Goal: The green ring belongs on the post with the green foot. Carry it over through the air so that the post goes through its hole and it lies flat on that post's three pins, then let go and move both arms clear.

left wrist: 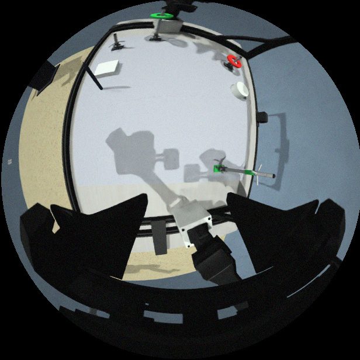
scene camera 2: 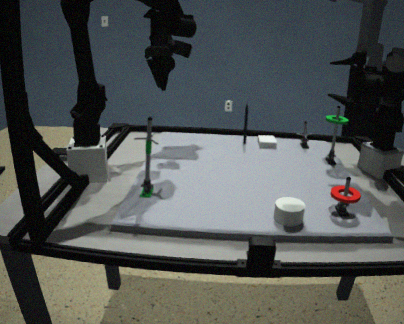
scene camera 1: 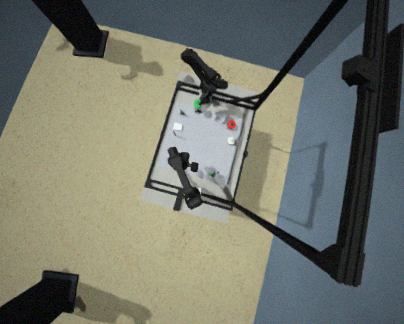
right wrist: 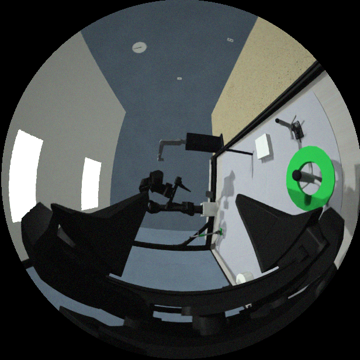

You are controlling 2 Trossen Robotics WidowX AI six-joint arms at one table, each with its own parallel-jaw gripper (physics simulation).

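Places are measured from the left arm's base along level axes (x left, y down, z back), in metres.
Pixels of known places: left gripper, fingertip midpoint: (scene camera 2: 161,89) (scene camera 1: 188,166); right gripper, fingertip midpoint: (scene camera 2: 329,78) (scene camera 1: 199,102); left arm's base at its link origin: (scene camera 2: 86,142); right arm's base at its link origin: (scene camera 2: 383,146).
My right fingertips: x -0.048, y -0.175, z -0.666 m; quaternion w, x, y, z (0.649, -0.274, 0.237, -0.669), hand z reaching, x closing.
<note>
For each thing: its top centre in the pictures, then the offset to it from my right fingertips. "*": a spot on its surface instead.
- green ring at its top centre: (scene camera 2: 337,118) (scene camera 1: 198,103) dx +0.008, dy +0.120, dz -0.052 m
- post with the green foot, surface spot: (scene camera 2: 148,167) * dx -0.114, dy +0.188, dz +0.512 m
- red ring at its top centre: (scene camera 2: 346,192) (scene camera 1: 231,124) dx -0.276, dy +0.209, dz +0.091 m
- white cylinder at its top centre: (scene camera 2: 290,204) dx -0.270, dy +0.225, dz +0.230 m
- white block at its top centre: (scene camera 2: 267,138) dx +0.185, dy +0.240, dz +0.096 m
- thin black rod at its top centre: (scene camera 2: 247,102) dx +0.206, dy +0.120, dz +0.169 m
- short post at a spot on its surface: (scene camera 2: 305,135) * dx +0.139, dy +0.217, dz -0.024 m
The green ring (scene camera 1: 195,104) (scene camera 2: 329,119) (left wrist: 155,16) (right wrist: 325,180) lies level around a tall post with a black foot, high on it, at the right in scene camera 2. The post with the green foot (scene camera 2: 148,167) (left wrist: 235,170) stands upright and bare of any ring at the left in scene camera 2. My right gripper (scene camera 2: 330,79) is open and empty, turned sideways, its fingers one above the other, a little above the ring. My left gripper (scene camera 2: 162,89) (left wrist: 187,197) is open and empty, pointing down high above the table, behind the green-footed post in scene camera 2.
A red ring (scene camera 1: 228,124) (scene camera 2: 336,194) sits on a shorter post at the front right in scene camera 2. A white cylinder (scene camera 2: 289,212) (left wrist: 240,90) stands left of it. A white block (scene camera 2: 267,141), a thin black rod (scene camera 2: 245,125) and a short post (scene camera 2: 305,135) stand at the back.
</note>
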